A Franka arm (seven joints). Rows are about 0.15 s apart.
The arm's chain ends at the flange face. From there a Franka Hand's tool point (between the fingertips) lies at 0.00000 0.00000 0.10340 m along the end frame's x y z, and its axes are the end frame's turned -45 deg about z.
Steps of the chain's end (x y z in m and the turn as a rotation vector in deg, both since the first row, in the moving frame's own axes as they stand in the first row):
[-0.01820, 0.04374, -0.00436, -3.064, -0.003, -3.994]
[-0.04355, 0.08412, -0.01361, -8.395, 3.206, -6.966]
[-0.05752, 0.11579, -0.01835, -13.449, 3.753, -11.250]
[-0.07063, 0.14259, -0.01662, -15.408, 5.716, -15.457]
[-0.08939, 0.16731, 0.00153, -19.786, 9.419, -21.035]
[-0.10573, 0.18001, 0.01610, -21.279, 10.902, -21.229]
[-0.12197, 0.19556, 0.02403, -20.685, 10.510, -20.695]
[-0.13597, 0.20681, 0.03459, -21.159, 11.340, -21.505]
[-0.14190, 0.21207, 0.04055, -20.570, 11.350, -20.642]
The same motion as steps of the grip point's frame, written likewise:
[-0.04757, 0.02210, -0.00451, -2.164, -2.169, -3.994]
[-0.09596, 0.04380, -0.01488, -8.203, -3.669, -6.966]
[-0.13258, 0.06400, -0.02140, -12.164, -6.856, -11.250]
[-0.15923, 0.07880, -0.02082, -14.937, -6.853, -15.457]
[-0.18745, 0.09302, -0.00586, -20.651, -7.331, -21.035]
[-0.20720, 0.09388, 0.00733, -22.755, -7.338, -21.229]
[-0.22987, 0.09221, 0.01576, -22.058, -7.195, -20.695]
[-0.24668, 0.09170, 0.02575, -22.980, -6.943, -21.505]
[-0.25433, 0.09043, 0.03207, -22.571, -6.520, -20.642]

